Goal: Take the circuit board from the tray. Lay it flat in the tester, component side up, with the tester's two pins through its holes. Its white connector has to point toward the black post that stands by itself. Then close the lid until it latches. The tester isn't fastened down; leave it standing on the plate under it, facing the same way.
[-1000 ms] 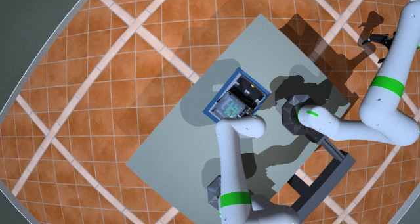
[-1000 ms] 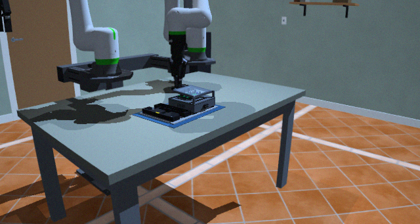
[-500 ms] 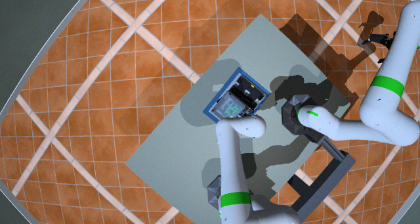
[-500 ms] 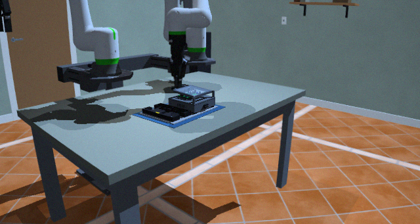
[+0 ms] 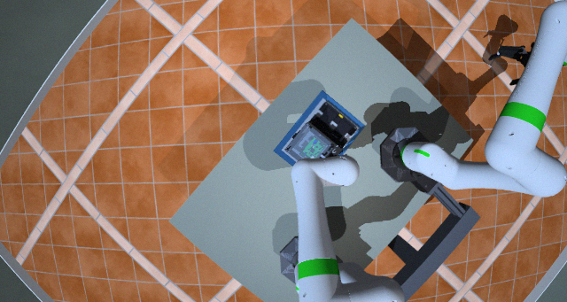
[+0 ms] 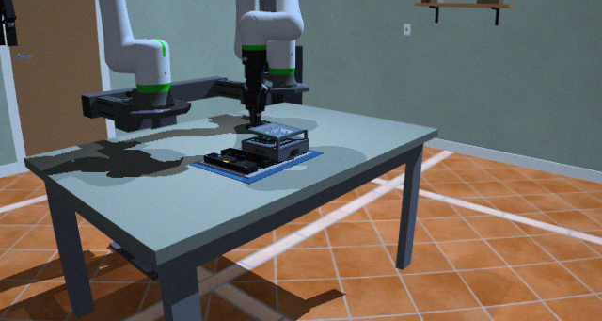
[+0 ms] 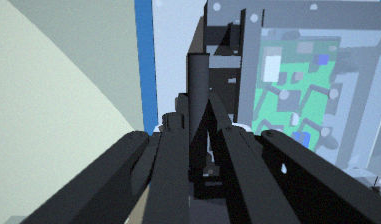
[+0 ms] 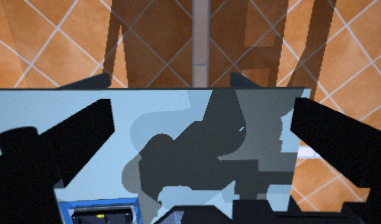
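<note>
The clear lid is 90 mm ahead of my left hand, 20 mm below it and 10 mm to the left of it. The rest, counted from my left hand: green circuit board: 80 mm ahead, 40 mm below, 10 mm to the left; then black tray: 160 mm to the right, 100 mm below, 80 mm ahead.
</note>
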